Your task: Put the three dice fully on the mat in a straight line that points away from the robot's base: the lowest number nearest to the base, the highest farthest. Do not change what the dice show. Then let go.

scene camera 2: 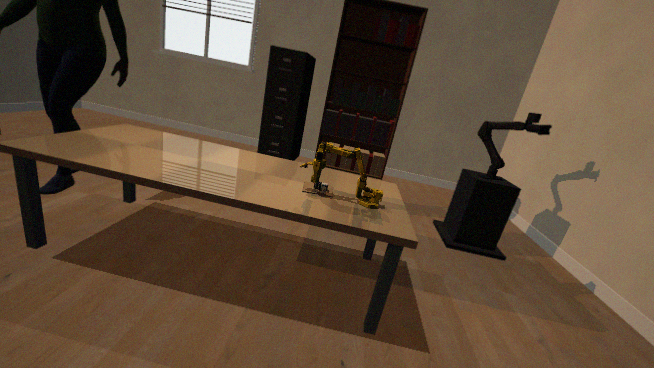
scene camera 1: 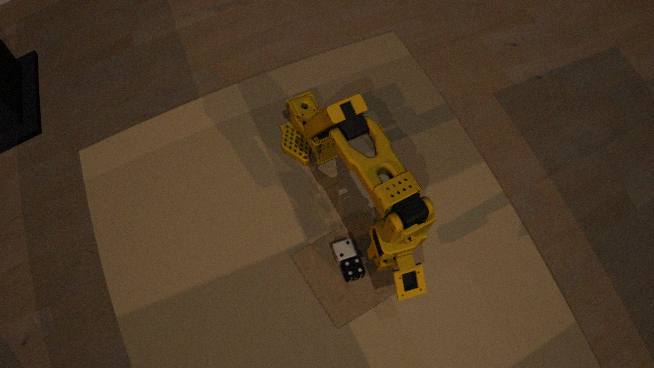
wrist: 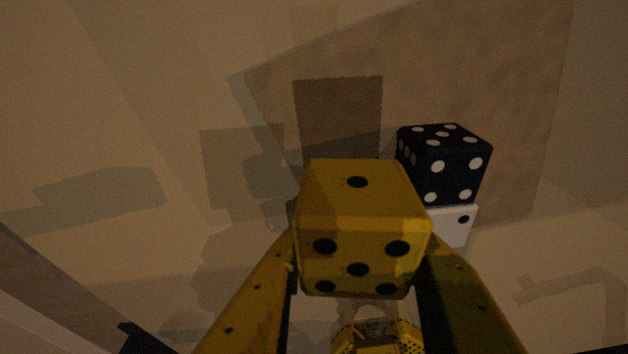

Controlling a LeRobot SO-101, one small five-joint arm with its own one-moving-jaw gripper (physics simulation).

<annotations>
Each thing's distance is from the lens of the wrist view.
yellow die (wrist: 360,229): 5 cm
black die (wrist: 445,163): 10 cm
The marked spots on the yellow die and the black die are 6 cm apart.
</annotations>
